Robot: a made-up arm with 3 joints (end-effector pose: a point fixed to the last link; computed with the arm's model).
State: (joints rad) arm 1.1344 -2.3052 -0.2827
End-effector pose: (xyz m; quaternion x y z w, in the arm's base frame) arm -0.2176 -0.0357 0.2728 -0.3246 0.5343 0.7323 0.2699
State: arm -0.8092 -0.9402 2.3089
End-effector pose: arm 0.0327 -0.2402 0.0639 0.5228 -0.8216 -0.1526 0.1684
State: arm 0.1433 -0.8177 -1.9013
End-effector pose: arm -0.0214 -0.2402 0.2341 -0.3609 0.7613 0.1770 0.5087
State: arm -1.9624 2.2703 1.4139
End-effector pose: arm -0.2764 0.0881 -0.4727 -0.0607 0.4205 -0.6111 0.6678
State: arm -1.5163 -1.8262 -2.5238
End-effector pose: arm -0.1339 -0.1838 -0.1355 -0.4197 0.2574 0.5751 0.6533
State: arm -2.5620 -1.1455 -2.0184
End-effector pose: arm -0.0507 0.1192 -0.1889 0.2978 -0.0733 0.7641 0.5675
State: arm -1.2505 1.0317 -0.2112
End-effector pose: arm -0.0244 -0.2107 -0.3945 0.5485 0.3614 -0.3441 0.6709
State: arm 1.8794 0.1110 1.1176
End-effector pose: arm 0.1367 0.2127 0.3904 -0.7009 -0.3503 0.3996 0.4758
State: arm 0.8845 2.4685 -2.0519
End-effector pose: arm -0.2073 -0.1459 0.4706 0.6563 0.0459 -0.5630 0.5002
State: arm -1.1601 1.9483 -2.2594
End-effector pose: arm -0.1629 -0.3274 -0.2922 -0.7572 -0.6185 0.0169 0.2093
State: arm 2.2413 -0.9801 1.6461
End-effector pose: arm 0.0382 0.1949 0.0852 -0.3900 0.0067 0.7217 0.5718
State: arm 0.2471 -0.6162 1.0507
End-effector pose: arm 0.0977 -0.1765 0.2077 0.0493 -0.4419 0.3192 0.8369
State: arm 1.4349 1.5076 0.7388
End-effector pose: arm -0.1023 0.0017 0.6438 -0.6332 -0.6180 -0.3078 0.3498
